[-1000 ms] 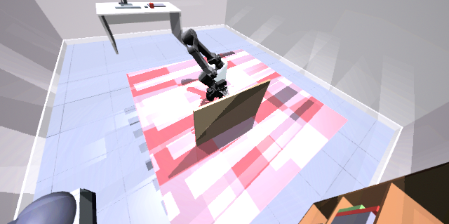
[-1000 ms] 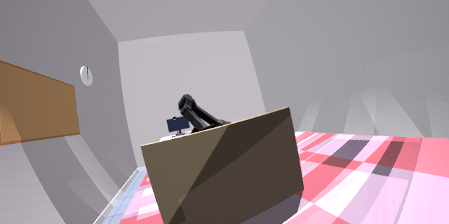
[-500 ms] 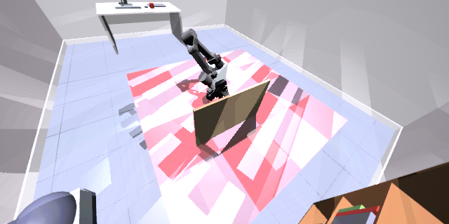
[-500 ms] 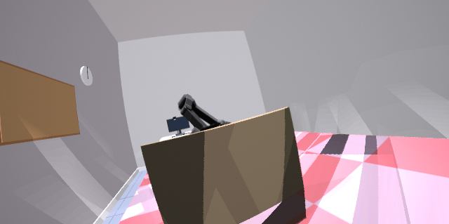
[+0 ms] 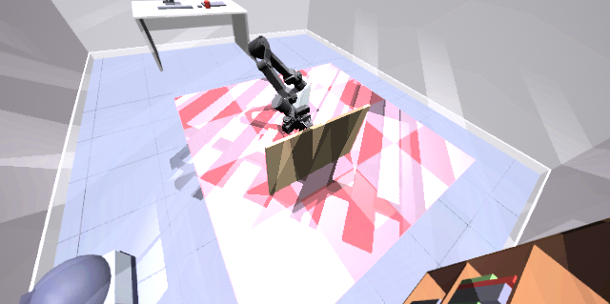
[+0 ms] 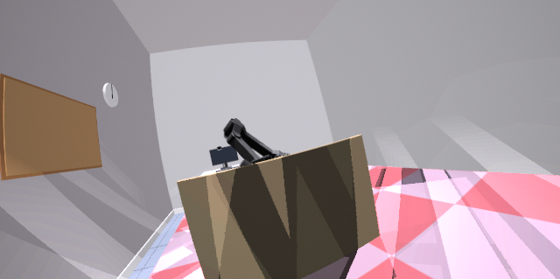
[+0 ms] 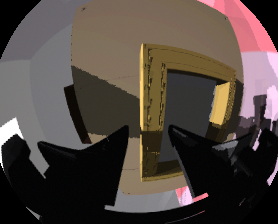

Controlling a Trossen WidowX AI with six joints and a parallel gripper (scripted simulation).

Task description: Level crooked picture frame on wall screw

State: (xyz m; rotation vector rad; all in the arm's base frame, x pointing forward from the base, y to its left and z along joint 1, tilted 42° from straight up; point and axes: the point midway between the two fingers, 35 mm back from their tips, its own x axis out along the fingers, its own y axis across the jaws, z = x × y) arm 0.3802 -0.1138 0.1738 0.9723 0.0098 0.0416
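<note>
Now: the picture frame 50 mm below my gripper tip, 10 mm to the left of it and 10 mm ahead of it. From my gripper tip the other things lie so: wall panel: 60 mm below, 20 mm to the left, 20 mm ahead.
</note>
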